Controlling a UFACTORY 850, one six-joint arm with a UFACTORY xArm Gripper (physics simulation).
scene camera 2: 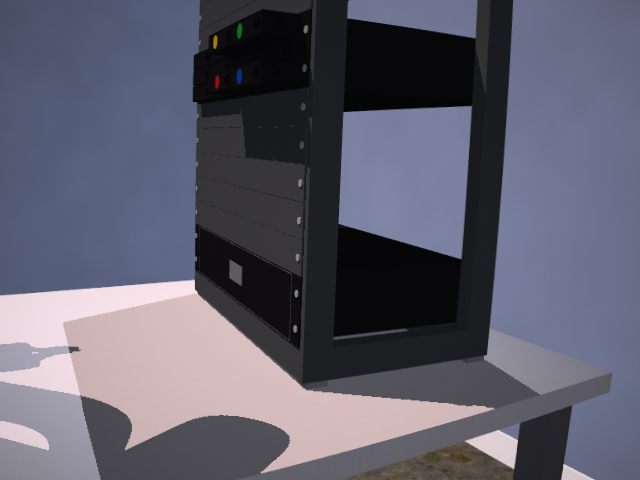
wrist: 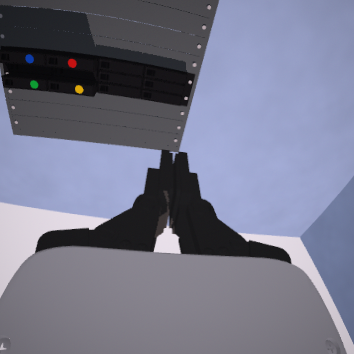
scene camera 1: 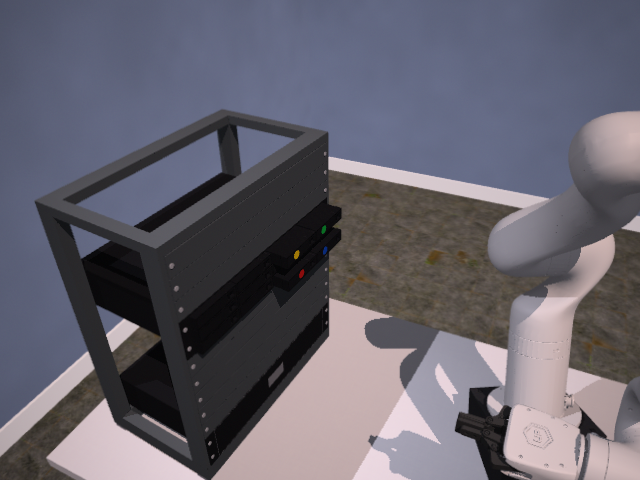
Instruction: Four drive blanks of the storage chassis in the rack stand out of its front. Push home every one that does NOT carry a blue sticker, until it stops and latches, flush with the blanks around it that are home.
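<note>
Four dark blanks stand out of the chassis [scene camera 1: 222,310] [wrist: 167,86]. In scene camera 1 the blank with a yellow sticker [scene camera 1: 296,254] [scene camera 2: 215,42] [wrist: 79,89] and the one with a green sticker [scene camera 1: 323,229] [scene camera 2: 239,31] [wrist: 34,84] are side by side. Below them are the blank with a red sticker [scene camera 1: 301,273] [scene camera 2: 217,82] [wrist: 72,63] and the one with a blue sticker [scene camera 1: 325,250] [scene camera 2: 239,75] [wrist: 29,59]. My gripper [scene camera 1: 458,423] [wrist: 170,168] is shut and empty, well away from the rack front. The wrist view shows the rack upside down.
The grey rack [scene camera 1: 155,241] [scene camera 2: 323,206] stands on the white table [scene camera 1: 310,392] [scene camera 2: 232,392]. Its front has grey filler panels [scene camera 1: 248,206] and a lower black unit with a light label [scene camera 1: 276,374] [scene camera 2: 235,272]. The arm's base [scene camera 1: 483,403] is at the right of scene camera 1.
</note>
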